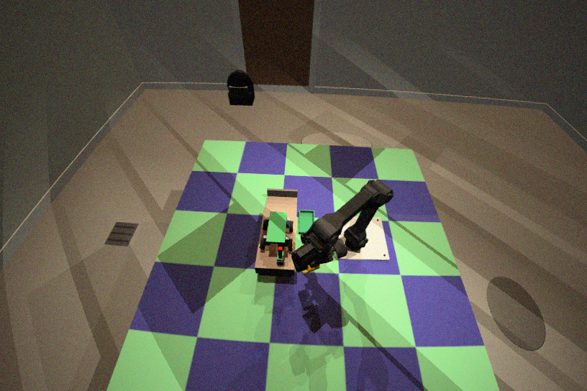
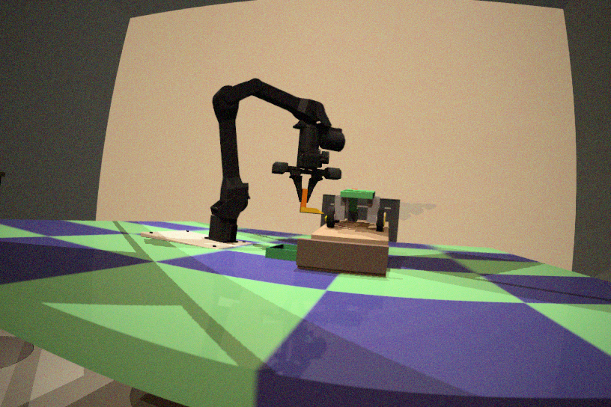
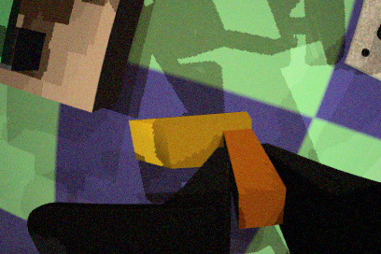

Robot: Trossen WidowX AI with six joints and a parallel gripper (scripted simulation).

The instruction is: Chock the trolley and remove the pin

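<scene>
The trolley lies 180 mm ahead of my gripper tip, 90 mm to the right of it and 10 mm below it. From my gripper tip the other things lie so: yellow chock (20 mm ahead, 10 mm to the left, 10 mm below); then green tray (220 mm to the right, 130 mm below, 80 mm ahead); then red-headed stop pin (140 mm ahead, 10 mm to the left, 10 mm above).
</scene>
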